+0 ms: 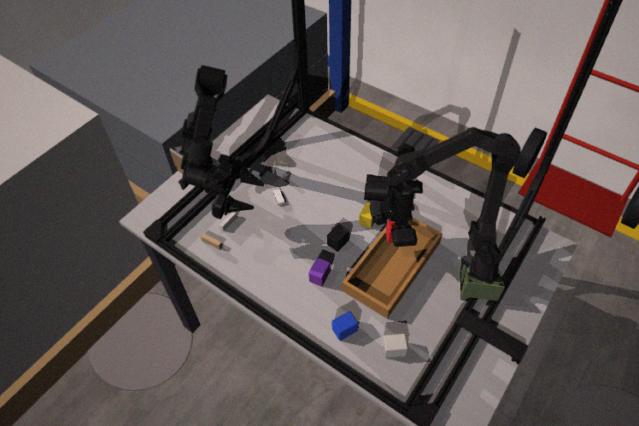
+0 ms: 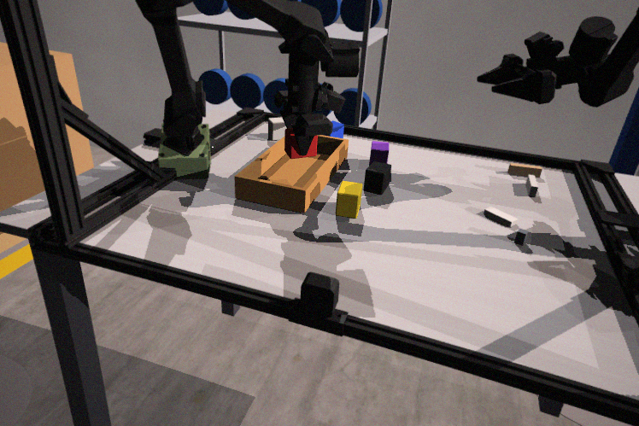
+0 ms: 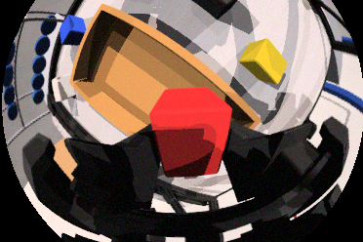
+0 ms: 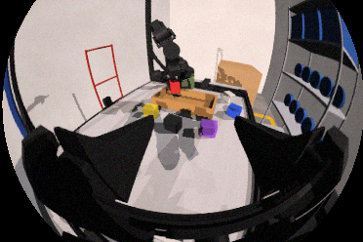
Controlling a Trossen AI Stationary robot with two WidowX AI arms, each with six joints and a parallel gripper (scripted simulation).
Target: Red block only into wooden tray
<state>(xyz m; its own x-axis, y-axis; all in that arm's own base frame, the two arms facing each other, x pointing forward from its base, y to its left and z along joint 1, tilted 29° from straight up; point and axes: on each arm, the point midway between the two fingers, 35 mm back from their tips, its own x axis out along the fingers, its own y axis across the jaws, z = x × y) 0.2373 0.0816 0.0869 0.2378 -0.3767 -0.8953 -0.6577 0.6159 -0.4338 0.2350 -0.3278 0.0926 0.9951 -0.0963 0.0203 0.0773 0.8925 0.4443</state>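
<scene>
Now: left hand 5 cm short of the wooden tray, 2 cm to the right of it and 11 cm above it. Also, from my left hand: yellow block: 7 cm behind, 12 cm to the right, 9 cm below; black block: 5 cm ahead, 16 cm to the right, 9 cm below; red block: 2 cm below.
</scene>
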